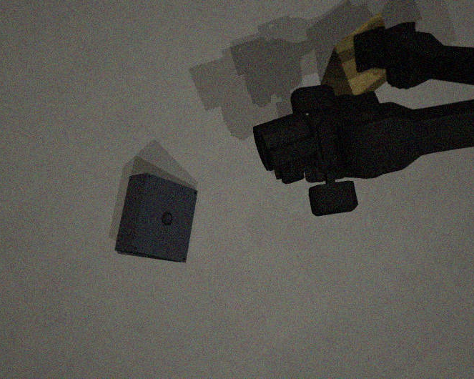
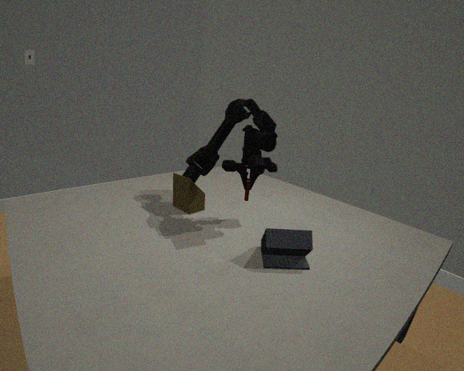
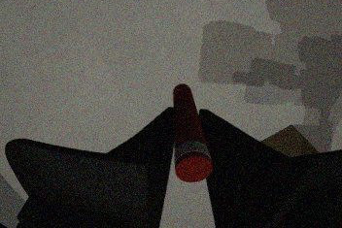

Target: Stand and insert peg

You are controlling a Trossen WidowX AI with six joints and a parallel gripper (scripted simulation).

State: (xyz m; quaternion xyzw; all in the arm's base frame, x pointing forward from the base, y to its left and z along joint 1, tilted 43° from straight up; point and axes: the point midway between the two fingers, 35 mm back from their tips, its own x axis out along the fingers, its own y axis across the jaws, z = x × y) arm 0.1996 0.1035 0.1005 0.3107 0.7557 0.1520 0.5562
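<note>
The dark sloped panel lies 270 mm ahead of my gripper tip, 80 mm below it and 50 mm to the right of it. Also, from my gripper tip: peg (20 mm above).
</note>
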